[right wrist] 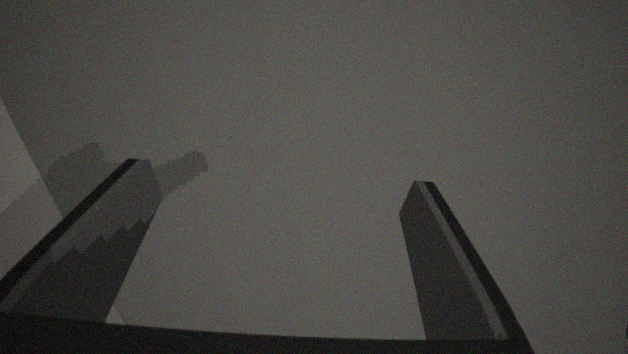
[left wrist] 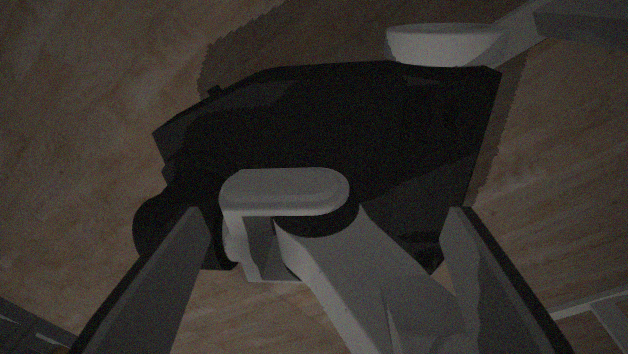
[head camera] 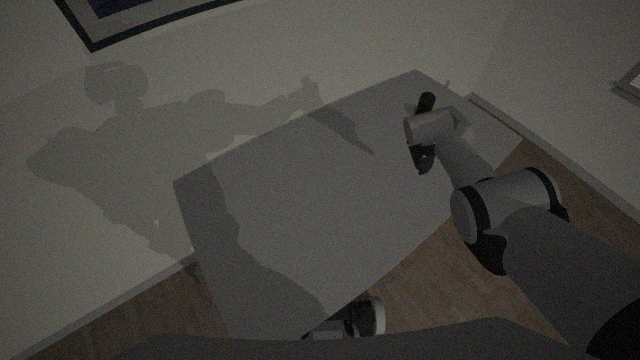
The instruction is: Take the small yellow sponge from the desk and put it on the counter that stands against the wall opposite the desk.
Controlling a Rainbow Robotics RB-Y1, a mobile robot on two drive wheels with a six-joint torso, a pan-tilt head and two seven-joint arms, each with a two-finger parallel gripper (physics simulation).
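Note:
The small yellow sponge (head camera: 417,108) shows as a thin sliver on the desk (head camera: 320,200) (right wrist: 300,100), near its far right corner in the head view. The dark end of my right wrist hides the rest of it. The sponge does not show in either wrist view. My right gripper (head camera: 424,170) (right wrist: 283,188) is open and empty over the desk top, on the near side of the sponge in the head view. My left gripper (left wrist: 320,223) is open and empty, above the robot's own base and the floor. The counter does not show in these views.
The desk's long far edge lies along the wall (head camera: 250,65), where a framed picture (head camera: 165,22) hangs. Wood floor (head camera: 440,280) lies along the near side of the desk. The robot's black base (left wrist: 325,115) fills the middle of the left wrist view. A window frame (head camera: 622,90) shows at the right.

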